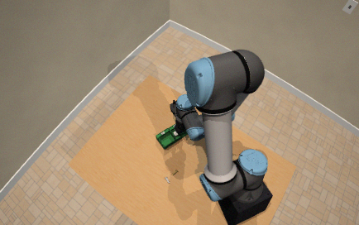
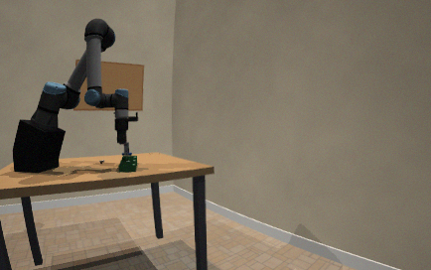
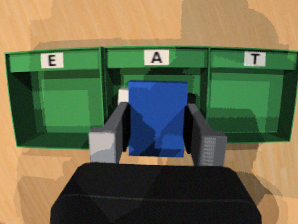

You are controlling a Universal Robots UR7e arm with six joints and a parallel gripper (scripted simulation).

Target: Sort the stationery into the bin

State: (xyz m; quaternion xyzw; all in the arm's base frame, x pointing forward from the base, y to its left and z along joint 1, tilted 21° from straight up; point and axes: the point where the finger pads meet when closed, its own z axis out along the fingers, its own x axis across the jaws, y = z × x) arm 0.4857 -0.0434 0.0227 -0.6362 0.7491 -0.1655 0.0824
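My hand is 10 mm to the right of the black block and 60 mm above it. From my hand the other things lie so: green bin 10 mm ahead, 60 mm below; then blue pad 10 mm below; then brass screw 150 mm behind, 180 mm to the left, 80 mm below.
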